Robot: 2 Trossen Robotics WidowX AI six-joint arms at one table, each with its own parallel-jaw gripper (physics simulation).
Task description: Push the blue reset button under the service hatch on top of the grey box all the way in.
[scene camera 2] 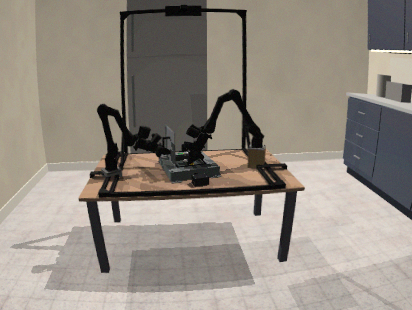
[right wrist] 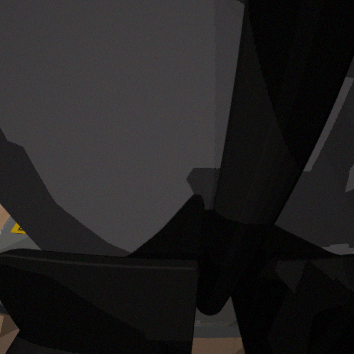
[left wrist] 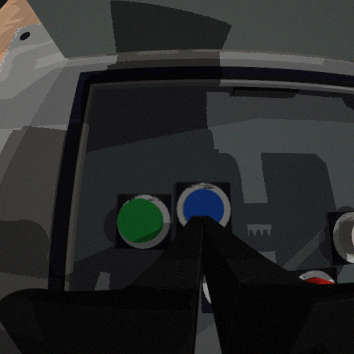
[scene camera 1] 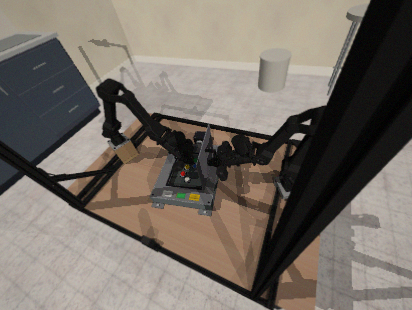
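Observation:
The grey box [scene camera 1: 159, 193] [scene camera 2: 194, 173] [left wrist: 30, 100] stands on the table with its service hatch [scene camera 1: 204, 156] [scene camera 2: 171, 137] [left wrist: 170, 25] [right wrist: 115, 120] raised upright. The blue button [left wrist: 203, 205] sits inside its pale ring beside the green button [left wrist: 140, 220]; how deep it sits is not clear. My left gripper [left wrist: 199, 223] is shut and empty, its tips overlapping the blue button's lower edge in the left wrist view; contact cannot be told. My right gripper [right wrist: 206, 203] is shut on the hatch's dark bar handle [right wrist: 260, 125], on the hatch's outer side.
A red button [scene camera 1: 183, 174] [left wrist: 319, 280] and a white button [scene camera 1: 187, 179] [left wrist: 350, 237] are in the same recess. White, green and yellow labels lie on the box's front rim. A wooden block [scene camera 1: 126, 151] [scene camera 2: 256, 157] is by the left arm's base. A black frame surrounds the table.

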